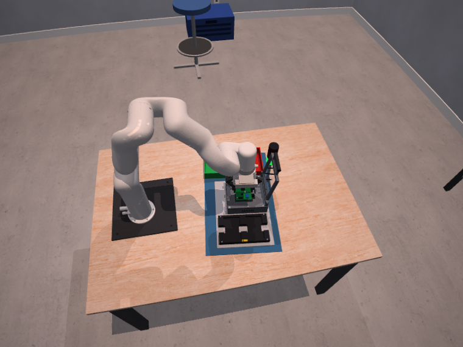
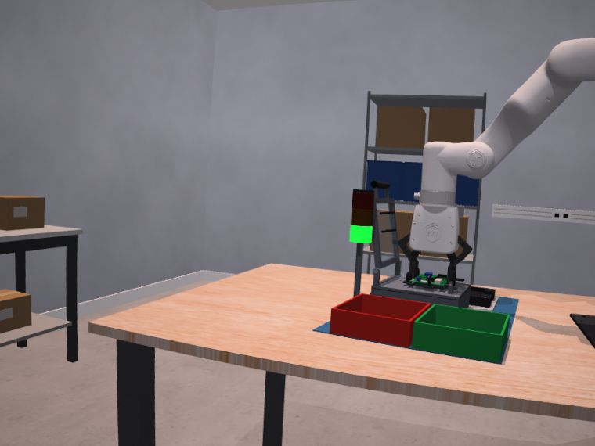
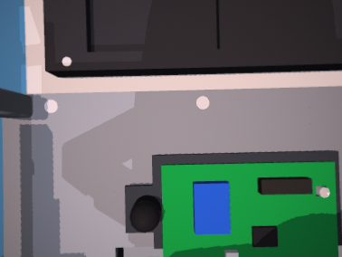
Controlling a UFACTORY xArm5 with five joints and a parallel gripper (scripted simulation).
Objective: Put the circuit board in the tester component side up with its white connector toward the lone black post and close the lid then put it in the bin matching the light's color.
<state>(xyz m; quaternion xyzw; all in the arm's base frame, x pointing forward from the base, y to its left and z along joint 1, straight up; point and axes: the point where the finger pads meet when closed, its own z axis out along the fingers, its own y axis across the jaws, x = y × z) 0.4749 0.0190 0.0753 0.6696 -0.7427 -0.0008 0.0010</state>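
My gripper is now 1 cm above the green circuit board. The rest, counted from my hand: red bin: 20 cm to the left, 7 cm below, 6 cm ahead; lid: 12 cm ahead, 10 cm above, 1 cm to the right; green bin: 21 cm to the left, 9 cm behind, 7 cm below.
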